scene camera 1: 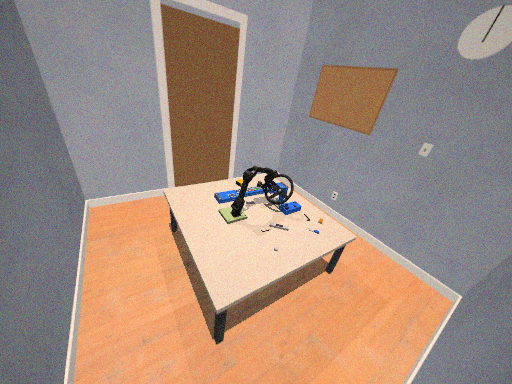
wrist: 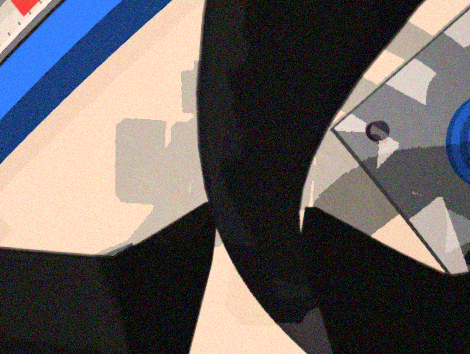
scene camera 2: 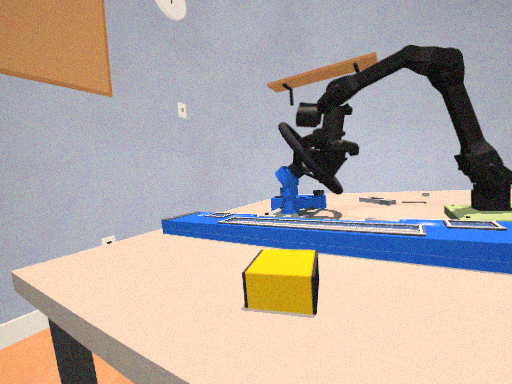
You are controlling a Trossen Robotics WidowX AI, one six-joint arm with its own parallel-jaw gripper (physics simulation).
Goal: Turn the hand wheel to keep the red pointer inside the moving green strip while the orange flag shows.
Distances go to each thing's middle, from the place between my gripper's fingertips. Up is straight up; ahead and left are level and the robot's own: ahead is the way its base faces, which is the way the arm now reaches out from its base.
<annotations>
My hand is 10 cm to the left of the black hand wheel (scene camera 2: 303, 163), 8 cm below it and 6 cm short of it. The rest, counted from my hand: yellow block (scene camera 2: 278, 280) 39 cm to the left, 9 cm below, 4 cm behind.
</annotations>
